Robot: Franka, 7 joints.
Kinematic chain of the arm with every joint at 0, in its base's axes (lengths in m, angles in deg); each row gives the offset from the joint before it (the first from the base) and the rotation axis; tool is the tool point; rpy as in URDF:
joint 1: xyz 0 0 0.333 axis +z
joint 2: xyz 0 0 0 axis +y
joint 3: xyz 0 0 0.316 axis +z
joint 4: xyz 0.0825 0 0 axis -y
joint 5: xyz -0.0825 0 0.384 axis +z
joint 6: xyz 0 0 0 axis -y
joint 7: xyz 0.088 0 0 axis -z
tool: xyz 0 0 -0.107 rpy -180 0 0
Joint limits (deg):
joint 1: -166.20..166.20
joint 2: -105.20..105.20
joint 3: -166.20..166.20
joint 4: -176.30..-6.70
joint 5: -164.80..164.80
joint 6: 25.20..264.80
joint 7: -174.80..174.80
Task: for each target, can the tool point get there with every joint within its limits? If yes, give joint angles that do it. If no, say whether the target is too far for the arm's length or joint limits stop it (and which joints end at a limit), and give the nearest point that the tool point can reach.
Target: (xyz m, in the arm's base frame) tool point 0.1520 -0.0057 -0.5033
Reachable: no: joint limits stop it (at a limit: joint 2) | nearest point 0.1816 -0.0068 -0.3510 | short by 0.155 m
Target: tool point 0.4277 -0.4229 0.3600
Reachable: yes | joints -115.81 57.41 89.35 -114.93 91.37 173.63 -83.11
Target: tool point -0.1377 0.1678 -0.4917
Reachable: no: joint limits stop it (at a limit: joint 2) | nearest point -0.1462 0.1781 -0.3581 | short by 0.134 m
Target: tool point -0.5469 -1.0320 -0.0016
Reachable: no: too far | nearest point -0.3862 -0.7287 0.0967 | short by 0.357 m
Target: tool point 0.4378 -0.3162 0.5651
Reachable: yes | joints 46.78 -42.74 -71.13 -121.32 109.66 129.94 -40.00
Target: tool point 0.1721 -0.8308 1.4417
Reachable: no: too far | nearest point 0.1058 -0.5105 1.0143 | short by 0.538 m
